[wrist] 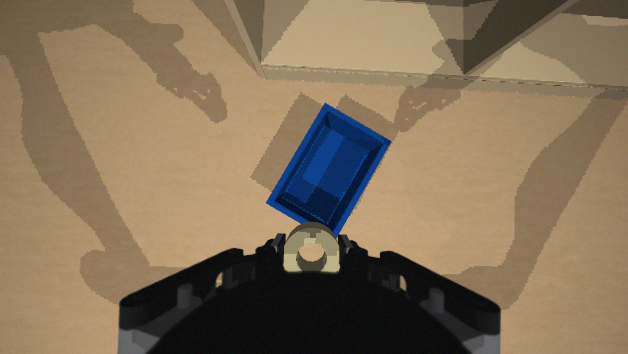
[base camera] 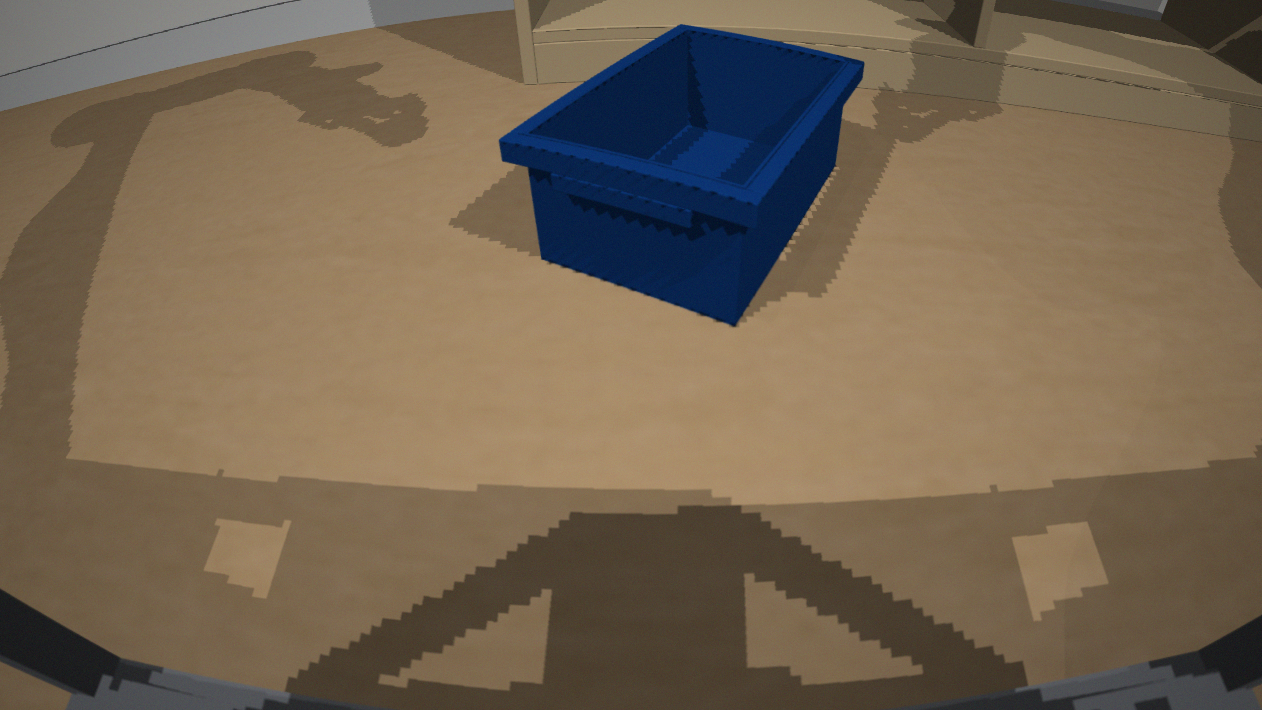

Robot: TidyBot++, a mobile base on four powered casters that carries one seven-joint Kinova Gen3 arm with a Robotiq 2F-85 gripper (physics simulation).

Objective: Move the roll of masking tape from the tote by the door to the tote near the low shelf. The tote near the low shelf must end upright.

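Frame: origin at the arm's base, x left, y back, z up, level; metres.
Where they show: gripper, fingertip midpoint: [wrist: 311, 245].
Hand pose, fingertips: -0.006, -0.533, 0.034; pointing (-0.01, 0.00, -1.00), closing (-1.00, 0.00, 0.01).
Things, the pixels of their top centre, and the offset from my fingertips, as dx, dy, dz. Level surfaces: height alone.
- blue tote, top centre: [base camera: 708, 87] [wrist: 329, 171] -0.045, -0.085, -0.310
- masking tape, top centre: [wrist: 311, 258] +0.000, +0.007, +0.011
- wooden floor, surface height: dz -0.430
A blue tote [base camera: 635, 238] [wrist: 276, 194] stands upright on the floor in front of the low shelf, turned at an angle, and its visible inside holds no object. My gripper [wrist: 311, 245] is shut on the roll of masking tape [wrist: 295, 255], a pale yellowish ring with its hole facing the wrist camera. In the wrist view the gripper and the roll are high above the floor, overlapping the tote's near end. The roll hides a bit of the tote's near rim. The gripper does not show in the base camera view. The tote by the door does not show in either view.
The low wooden shelf [base camera: 706, 66] [wrist: 350, 75] stands just behind the tote, with open compartments. A pale wall [base camera: 176, 44] runs at the back left of the base view. Shadows of the arm fall on the wooden floor [base camera: 397, 379] [wrist: 200, 200] on both sides of the tote.
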